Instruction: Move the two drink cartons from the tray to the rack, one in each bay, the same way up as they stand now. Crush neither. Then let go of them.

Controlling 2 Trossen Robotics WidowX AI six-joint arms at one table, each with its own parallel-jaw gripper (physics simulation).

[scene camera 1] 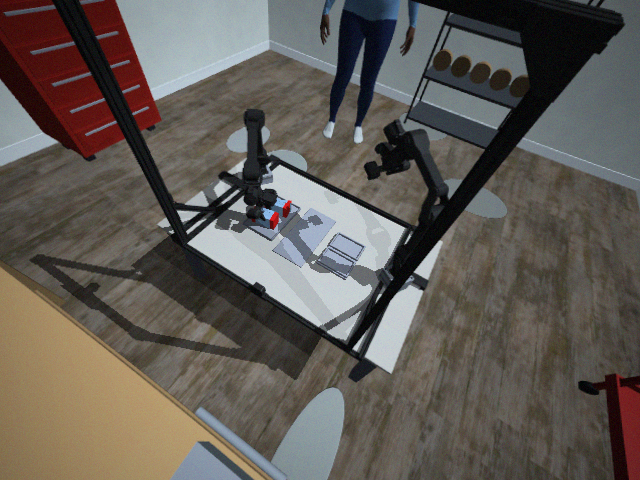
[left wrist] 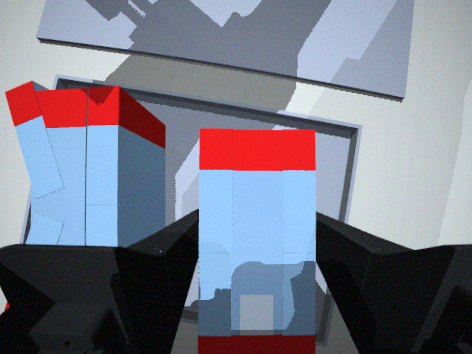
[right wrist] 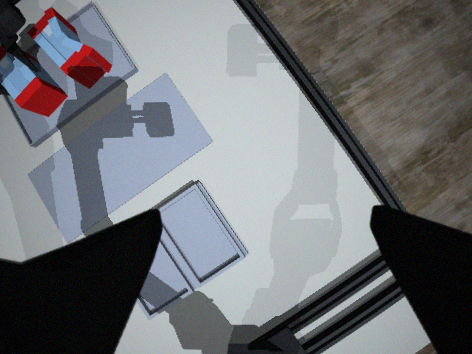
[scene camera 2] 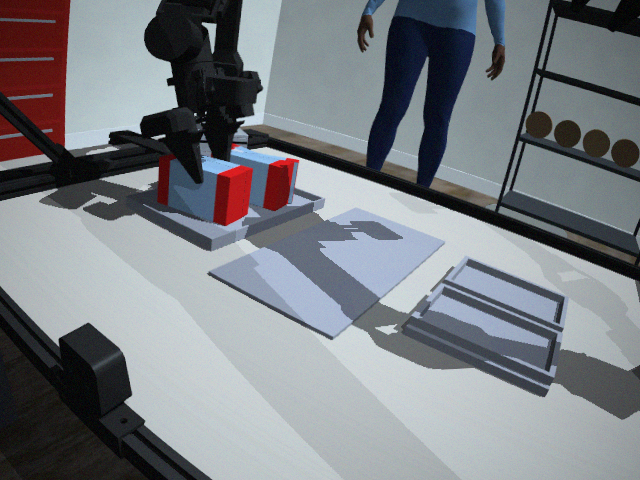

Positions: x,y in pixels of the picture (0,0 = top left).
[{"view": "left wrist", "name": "my left gripper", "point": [253,216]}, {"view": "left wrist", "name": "grey mat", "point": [368,53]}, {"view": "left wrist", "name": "grey tray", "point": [337,143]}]
